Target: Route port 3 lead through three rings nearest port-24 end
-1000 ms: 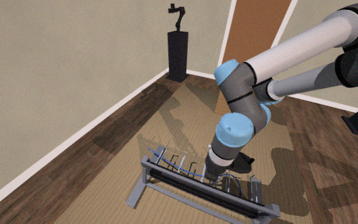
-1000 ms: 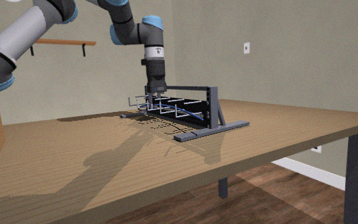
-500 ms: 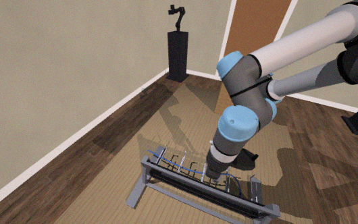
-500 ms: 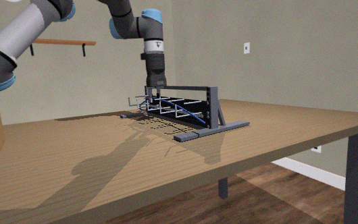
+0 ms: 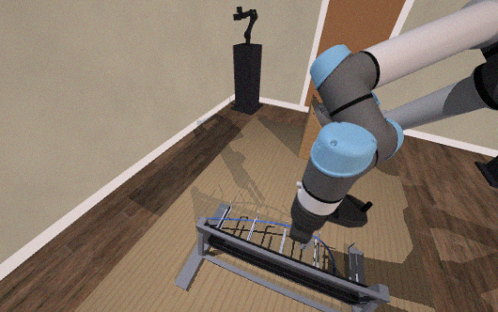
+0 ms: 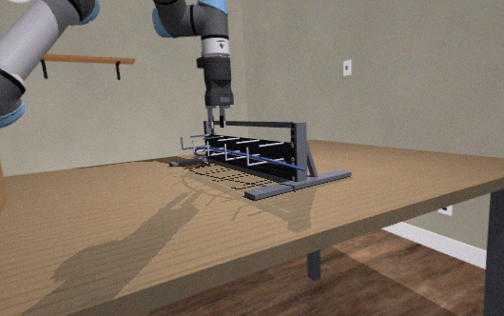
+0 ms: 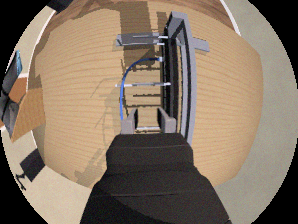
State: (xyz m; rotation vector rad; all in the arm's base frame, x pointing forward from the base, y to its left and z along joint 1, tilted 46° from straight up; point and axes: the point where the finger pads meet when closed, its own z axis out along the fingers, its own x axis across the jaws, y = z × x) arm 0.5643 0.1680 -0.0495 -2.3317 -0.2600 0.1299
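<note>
Now: hand 80 mm above the grey rack, 70 mm short of it and 40 mm to the left of it.
</note>
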